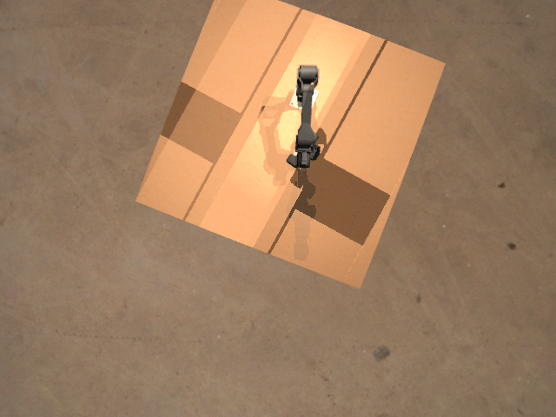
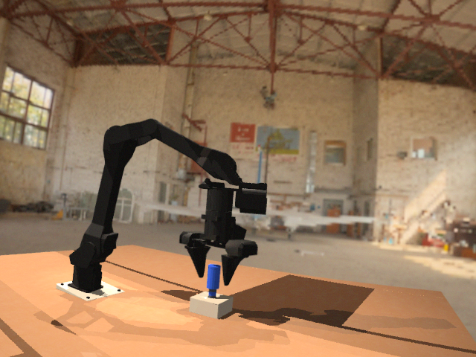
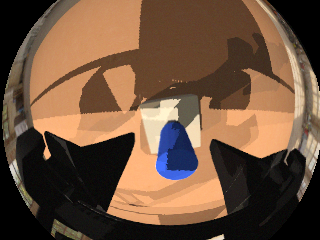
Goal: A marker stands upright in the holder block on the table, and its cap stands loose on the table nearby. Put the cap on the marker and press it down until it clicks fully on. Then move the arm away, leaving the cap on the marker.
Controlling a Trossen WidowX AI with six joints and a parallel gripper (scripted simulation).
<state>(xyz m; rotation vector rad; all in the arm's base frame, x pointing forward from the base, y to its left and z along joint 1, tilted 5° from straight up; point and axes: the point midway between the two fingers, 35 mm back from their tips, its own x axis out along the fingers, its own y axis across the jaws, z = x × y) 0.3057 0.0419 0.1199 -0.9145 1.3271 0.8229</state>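
My gripper tip is now 1 cm below the blue marker cap. The rest, counted from my gripper tip: white holder block (5 cm below).
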